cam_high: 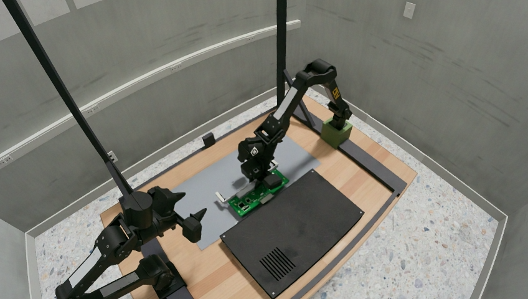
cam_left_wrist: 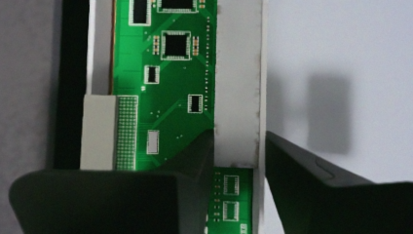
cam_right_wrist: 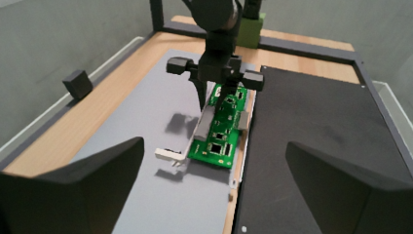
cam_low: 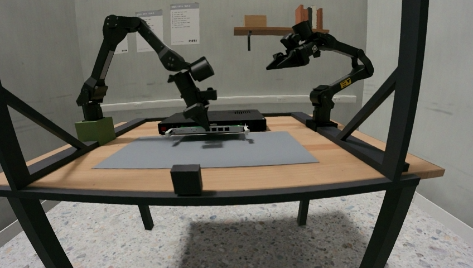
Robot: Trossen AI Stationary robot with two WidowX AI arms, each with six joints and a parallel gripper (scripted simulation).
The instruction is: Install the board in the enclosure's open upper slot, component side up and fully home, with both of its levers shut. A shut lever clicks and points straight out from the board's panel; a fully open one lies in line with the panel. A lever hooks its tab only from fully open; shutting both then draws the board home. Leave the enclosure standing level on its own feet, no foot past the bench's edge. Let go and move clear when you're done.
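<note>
Now: left hand 80 mm above the grey mat and 70 mm past it. The rest, counted from my left hand: black enclosure (200 mm ahead, 40 mm below, 30 mm to the right); then green board (30 mm below, 10 mm to the right).
</note>
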